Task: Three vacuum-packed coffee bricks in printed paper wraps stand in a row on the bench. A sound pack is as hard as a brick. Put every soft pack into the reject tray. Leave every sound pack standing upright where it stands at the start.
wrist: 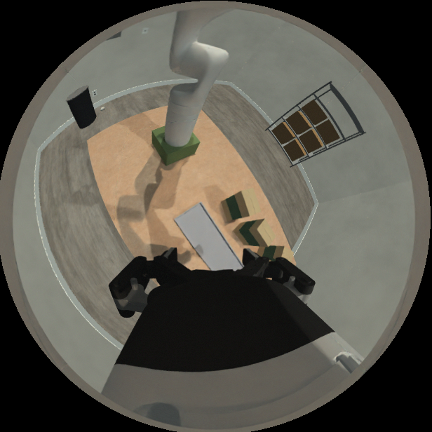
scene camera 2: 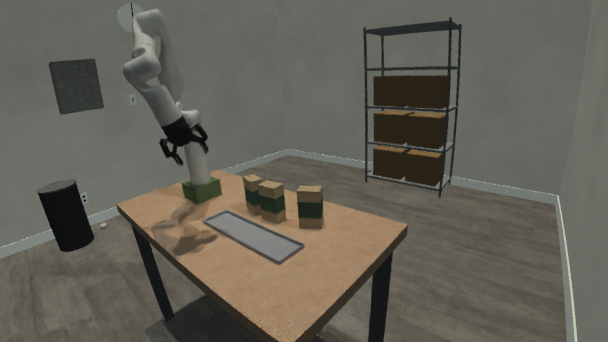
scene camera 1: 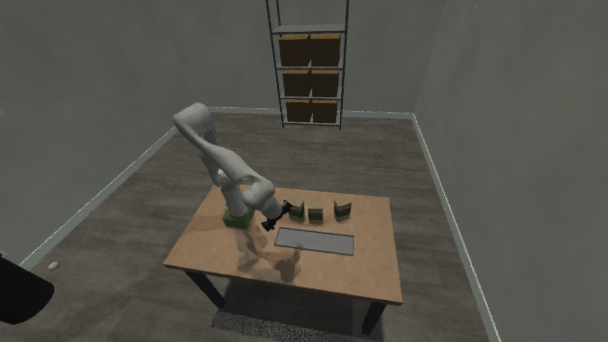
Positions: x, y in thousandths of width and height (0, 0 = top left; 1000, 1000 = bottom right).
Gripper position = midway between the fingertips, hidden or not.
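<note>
You'd find the gripper (scene camera 2: 320, 463) along with a pack (scene camera 2: 447, 569), a pack (scene camera 2: 509, 580) and a grey reject tray (scene camera 2: 456, 724). The wrist camera gives you the gripper (wrist: 487, 591) again, plus the tray (wrist: 453, 517) and a pack (wrist: 566, 471). And there's the tray (scene camera 1: 555, 712) once more.
</note>
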